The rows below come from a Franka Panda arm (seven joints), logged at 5 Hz.
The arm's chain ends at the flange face. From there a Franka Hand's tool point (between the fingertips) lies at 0.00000 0.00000 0.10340 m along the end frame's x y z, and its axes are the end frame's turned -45 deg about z.
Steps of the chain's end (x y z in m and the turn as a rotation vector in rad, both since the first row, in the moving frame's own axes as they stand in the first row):
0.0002, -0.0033, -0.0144, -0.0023, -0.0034, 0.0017
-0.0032, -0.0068, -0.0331, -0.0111, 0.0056, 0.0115
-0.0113, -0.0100, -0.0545, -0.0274, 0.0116, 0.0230
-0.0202, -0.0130, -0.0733, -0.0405, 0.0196, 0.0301
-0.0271, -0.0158, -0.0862, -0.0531, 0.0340, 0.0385
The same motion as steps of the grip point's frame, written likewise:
0.0021, -0.0023, -0.0144, 0.0008, -0.0040, 0.0017
0.0021, -0.0059, -0.0331, -0.0118, -0.0039, 0.0115
-0.0021, -0.0122, -0.0545, -0.0276, -0.0112, 0.0230
-0.0067, -0.0191, -0.0734, -0.0425, -0.0148, 0.0301
-0.0095, -0.0240, -0.0864, -0.0616, -0.0135, 0.0385

